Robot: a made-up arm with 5 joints.
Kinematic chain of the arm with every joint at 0, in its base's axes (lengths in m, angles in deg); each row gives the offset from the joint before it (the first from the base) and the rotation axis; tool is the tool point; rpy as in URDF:
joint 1: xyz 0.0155 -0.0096 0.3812 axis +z
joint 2: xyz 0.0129 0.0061 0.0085 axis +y
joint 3: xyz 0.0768 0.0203 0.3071 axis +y
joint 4: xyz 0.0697 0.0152 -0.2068 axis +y
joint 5: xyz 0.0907 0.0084 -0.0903 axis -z
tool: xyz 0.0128 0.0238 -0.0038 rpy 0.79 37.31 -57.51
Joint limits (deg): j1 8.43..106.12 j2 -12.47..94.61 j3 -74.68..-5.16 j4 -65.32..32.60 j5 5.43..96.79
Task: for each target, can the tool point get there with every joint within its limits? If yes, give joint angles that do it. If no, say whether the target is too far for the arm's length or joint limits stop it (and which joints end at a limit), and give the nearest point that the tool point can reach.
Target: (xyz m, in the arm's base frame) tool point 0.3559 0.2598 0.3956
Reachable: yes | joints 29.71 17.57 -37.96 20.40 27.22
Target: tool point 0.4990 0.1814 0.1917
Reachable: yes | joints 16.46 72.19 -63.74 -45.62 69.84
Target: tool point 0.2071 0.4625 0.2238
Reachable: yes | joints 61.47 54.78 -54.01 -10.71 46.47
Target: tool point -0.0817 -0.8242 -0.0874
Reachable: no: too far | nearest point -0.0336 -0.0587 0.1666 | short by 0.808 m
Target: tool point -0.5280 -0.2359 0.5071
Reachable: no: joint limits stop it (at a limit: joint 1, joint 2, joint 3, joint 4, joint 5) | nearest point -0.1176 0.1897 0.4120 | short by 0.599 m
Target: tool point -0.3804 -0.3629 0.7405
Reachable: no: joint limits stop it (at a limit: joint 1, joint 2, joint 3, joint 4) | nearest point -0.1038 0.1440 0.8981 | short by 0.599 m
